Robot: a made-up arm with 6 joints. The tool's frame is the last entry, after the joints. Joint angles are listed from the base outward.
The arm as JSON. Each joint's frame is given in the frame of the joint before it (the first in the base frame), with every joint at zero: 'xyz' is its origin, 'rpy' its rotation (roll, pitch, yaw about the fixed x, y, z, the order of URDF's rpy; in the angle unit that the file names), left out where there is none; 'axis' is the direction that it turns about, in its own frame. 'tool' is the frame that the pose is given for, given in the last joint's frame.
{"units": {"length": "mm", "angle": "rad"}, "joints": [
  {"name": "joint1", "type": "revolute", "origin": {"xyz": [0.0, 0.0, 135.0]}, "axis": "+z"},
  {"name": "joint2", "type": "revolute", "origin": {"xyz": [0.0, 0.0, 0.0]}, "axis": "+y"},
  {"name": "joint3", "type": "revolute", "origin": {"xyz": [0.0, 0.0, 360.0]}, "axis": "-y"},
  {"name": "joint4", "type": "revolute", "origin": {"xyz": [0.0, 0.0, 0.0]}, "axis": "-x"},
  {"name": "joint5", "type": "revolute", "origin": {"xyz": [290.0, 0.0, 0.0]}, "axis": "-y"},
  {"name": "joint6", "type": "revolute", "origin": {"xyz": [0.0, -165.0, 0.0]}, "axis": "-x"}
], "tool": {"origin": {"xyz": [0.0, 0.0, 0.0]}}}
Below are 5 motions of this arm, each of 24 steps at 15 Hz.
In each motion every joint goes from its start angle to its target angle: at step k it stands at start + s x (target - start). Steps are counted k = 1, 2, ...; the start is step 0. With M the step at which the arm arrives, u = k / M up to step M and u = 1 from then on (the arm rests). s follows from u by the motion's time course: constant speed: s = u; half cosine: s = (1 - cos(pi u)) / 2; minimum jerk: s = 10 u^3 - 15 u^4 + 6 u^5.
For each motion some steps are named. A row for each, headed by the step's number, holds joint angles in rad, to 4 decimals.
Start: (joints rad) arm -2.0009 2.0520 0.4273 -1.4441 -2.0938 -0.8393
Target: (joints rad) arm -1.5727 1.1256 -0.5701 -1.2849 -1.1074 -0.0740
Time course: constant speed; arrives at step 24
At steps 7, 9, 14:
7: -1.8760 1.7818 0.1364 -1.3977 -1.8061 -0.6161
9: -1.8403 1.7046 0.0533 -1.3844 -1.7239 -0.5523
14: -1.7511 1.5116 -0.1545 -1.3512 -1.5184 -0.3929

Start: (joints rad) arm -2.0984 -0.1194 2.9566 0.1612 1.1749 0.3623
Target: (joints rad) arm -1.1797 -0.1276 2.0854 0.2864 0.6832 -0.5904
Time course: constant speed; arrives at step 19
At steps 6, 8, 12, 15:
6: -1.8083 -0.1220 2.6815 0.2007 1.0196 0.0614
8: -1.7116 -0.1229 2.5898 0.2139 0.9679 -0.0388
12: -1.5182 -0.1246 2.4064 0.2403 0.8644 -0.2394
15: -1.3731 -0.1259 2.2688 0.2600 0.7867 -0.3898

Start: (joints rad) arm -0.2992 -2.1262 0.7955 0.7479 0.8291 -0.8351
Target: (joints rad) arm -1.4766 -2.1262 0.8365 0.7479 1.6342 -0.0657
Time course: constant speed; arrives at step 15
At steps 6, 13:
6: -0.7702 -2.1262 0.8119 0.7479 1.1511 -0.5273
13: -1.3196 -2.1262 0.8310 0.7479 1.5269 -0.1683

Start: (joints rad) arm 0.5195 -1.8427 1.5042 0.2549 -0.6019 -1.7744
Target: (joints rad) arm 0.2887 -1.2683 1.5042 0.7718 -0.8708 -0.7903
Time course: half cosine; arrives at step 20
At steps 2, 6, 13, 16, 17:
2: 0.5139 -1.8286 1.5042 0.2675 -0.6085 -1.7503
6: 0.4719 -1.7243 1.5042 0.3614 -0.6573 -1.5716
13: 0.3517 -1.4251 1.5042 0.6307 -0.7974 -1.0590
16: 0.3107 -1.3232 1.5042 0.7224 -0.8451 -0.8843
17: 0.3013 -1.2996 1.5042 0.7436 -0.8561 -0.8439

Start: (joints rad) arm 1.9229 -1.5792 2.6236 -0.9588 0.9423 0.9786
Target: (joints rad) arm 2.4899 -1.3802 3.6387 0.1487 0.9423 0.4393
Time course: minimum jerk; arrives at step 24
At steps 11, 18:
11: 2.1623 -1.4952 3.0522 -0.4912 0.9423 0.7509
18: 2.4312 -1.4008 3.5336 0.0341 0.9423 0.4951

